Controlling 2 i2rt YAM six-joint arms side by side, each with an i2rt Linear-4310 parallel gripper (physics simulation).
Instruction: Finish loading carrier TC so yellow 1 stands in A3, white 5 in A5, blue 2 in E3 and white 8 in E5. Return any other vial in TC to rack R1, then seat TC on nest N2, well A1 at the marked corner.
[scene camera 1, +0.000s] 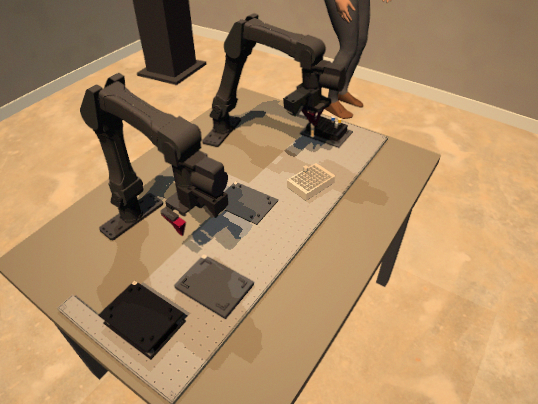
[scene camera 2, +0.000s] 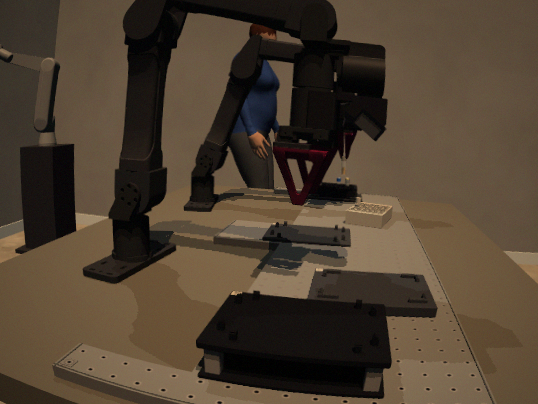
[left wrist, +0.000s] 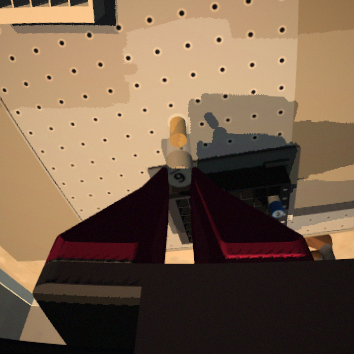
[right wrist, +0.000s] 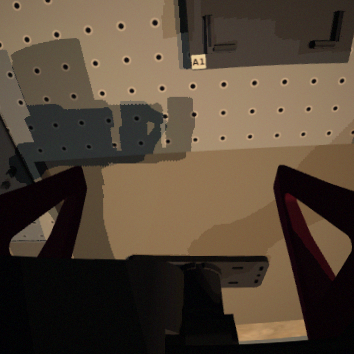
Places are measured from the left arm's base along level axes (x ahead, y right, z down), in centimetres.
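Pixels of known places: left gripper, between the fingertips: (scene camera 1: 313, 124) (scene camera 2: 344, 158) (left wrist: 179, 177); right gripper, between the fingertips: (scene camera 1: 194, 223) (scene camera 2: 304, 198) (right wrist: 179, 175); left arm's base, origin of its link: (scene camera 1: 222, 131) (scene camera 2: 202, 203); right arm's base, origin of its link: (scene camera 1: 132, 216) (scene camera 2: 132, 261) (right wrist: 197, 269).
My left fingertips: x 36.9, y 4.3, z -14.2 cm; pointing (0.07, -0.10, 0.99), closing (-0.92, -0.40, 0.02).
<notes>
Ahead of a thing's pixels: the offset from my left fingertips to its middle. "*": to the spot under its first point.
My left gripper (scene camera 1: 313, 123) (scene camera 2: 344, 154) (left wrist: 179, 177) is shut on an upright vial @(dx -0.2, dy +0.6, dz +1.8 cm) (scene camera 1: 312, 132) (left wrist: 179, 159) with amber contents and a pale cap; its mark looks like a 9 or 6. It is above the pegboard, beside the dark carrier TC @(dx +0.8, dy -15.5, dz +10.8 cm) (scene camera 1: 331, 131) (left wrist: 235, 181). In TC stand a blue-capped vial @(dx +2.1, dy -18.7, dz +9.8 cm) (scene camera 1: 333, 120) (scene camera 2: 339, 179) (left wrist: 275, 207), marked 2, and a yellow-capped vial @(dx +4.8, dy -18.2, dz +9.8 cm) (scene camera 1: 340, 121); the fingers hide part of TC. The cream rack R1 @(dx +4.4, dy +14.6, dz +11.4 cm) (scene camera 1: 301, 190) (scene camera 2: 366, 218) shows one vial top @(* dx +2.1, dy +12.7, dz +8.3 cm) (scene camera 1: 306, 168). My right gripper (scene camera 2: 299, 199) (right wrist: 179, 175) is open and empty. No N2 label is legible.
A dark plate with pins @(dx -11.6, dy +29.7, dz +12.2 cm) (scene camera 1: 250, 204) (scene camera 2: 310, 236) lies near the right arm. A plate with corner brackets @(dx -6.2, dy +60.6, dz +11.9 cm) (scene camera 1: 215, 287) (scene camera 2: 372, 291) (right wrist: 270, 37) has an A1 tag. A black two-level stand (scene camera 1: 142, 317) (scene camera 2: 300, 325) is nearest the cameras. A person stands behind the far end.
</notes>
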